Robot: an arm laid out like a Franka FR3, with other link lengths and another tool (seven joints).
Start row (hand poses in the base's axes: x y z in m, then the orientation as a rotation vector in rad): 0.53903 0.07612 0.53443 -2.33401 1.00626 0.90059
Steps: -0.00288 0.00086 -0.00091 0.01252 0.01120 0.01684; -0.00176 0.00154 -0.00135 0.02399 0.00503 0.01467; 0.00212 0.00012 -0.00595 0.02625 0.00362 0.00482; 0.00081 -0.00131 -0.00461 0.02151 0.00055 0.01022; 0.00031 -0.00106 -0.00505 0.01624 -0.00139 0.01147; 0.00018 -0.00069 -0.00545 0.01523 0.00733 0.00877; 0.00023 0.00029 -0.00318 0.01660 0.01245 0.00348; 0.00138 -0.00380 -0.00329 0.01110 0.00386 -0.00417
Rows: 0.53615 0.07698 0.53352 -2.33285 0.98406 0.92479; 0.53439 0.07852 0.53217 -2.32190 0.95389 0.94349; 0.53651 0.07864 0.52622 -2.30245 0.93227 0.95682; 0.53732 0.07733 0.52161 -2.29126 0.90695 0.96714; 0.53763 0.07627 0.51656 -2.28567 0.88316 0.97417; 0.53781 0.07558 0.51111 -2.27643 0.86655 0.99035; 0.53804 0.07587 0.50793 -2.26090 0.85670 1.01061; 0.53942 0.07207 0.50464 -2.24771 0.85503 1.01575
